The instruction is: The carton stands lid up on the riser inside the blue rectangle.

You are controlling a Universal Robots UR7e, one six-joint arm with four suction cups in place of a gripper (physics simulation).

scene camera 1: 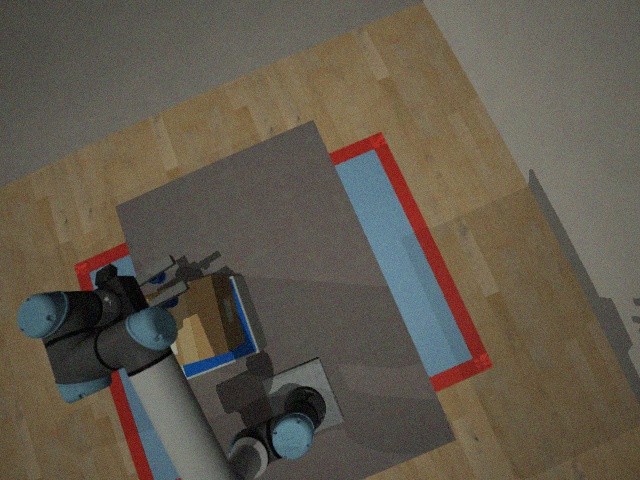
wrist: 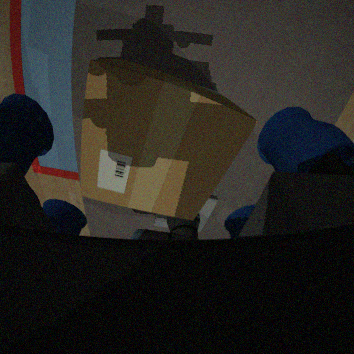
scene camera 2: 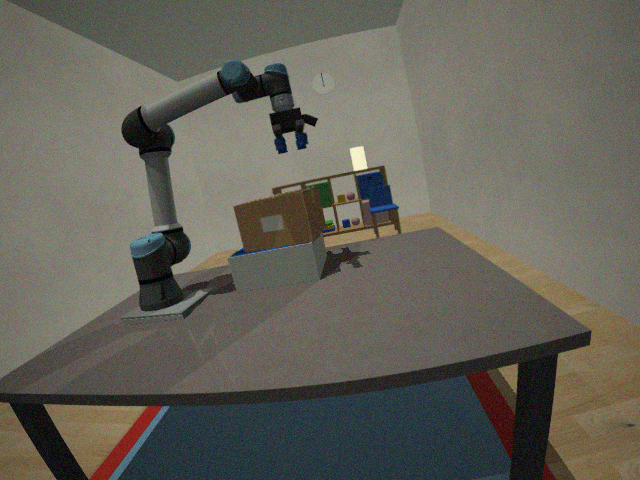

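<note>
The brown carton [scene camera 1: 206, 299] [scene camera 2: 299, 222] [wrist: 160, 135] rests on the white-grey riser [scene camera 1: 254, 320] [scene camera 2: 279, 268]. A tape strip runs along its upward face in the wrist view, beside a barcode label. Another white label shows on its side in scene camera 2. Parts of the blue rectangle [scene camera 1: 209, 364] [scene camera 2: 238, 252] show beside the carton's base along two sides in scene camera 1. The arm hides the other sides, so whether the carton is fully inside is unclear. My gripper [scene camera 1: 163, 289] [scene camera 2: 291, 143] is open, suction off, well above the carton with nothing on its cups.
The grey table [scene camera 1: 248, 206] [scene camera 2: 361, 330] [wrist: 280, 60] bears the riser and the arm's base plate [scene camera 1: 330, 397] [scene camera 2: 193, 304]. A blue mat with a red border [scene camera 1: 444, 289] [scene camera 2: 491, 403] [wrist: 17, 45] lies below the table. A shelf unit and a blue chair [scene camera 2: 383, 207] stand by the far wall.
</note>
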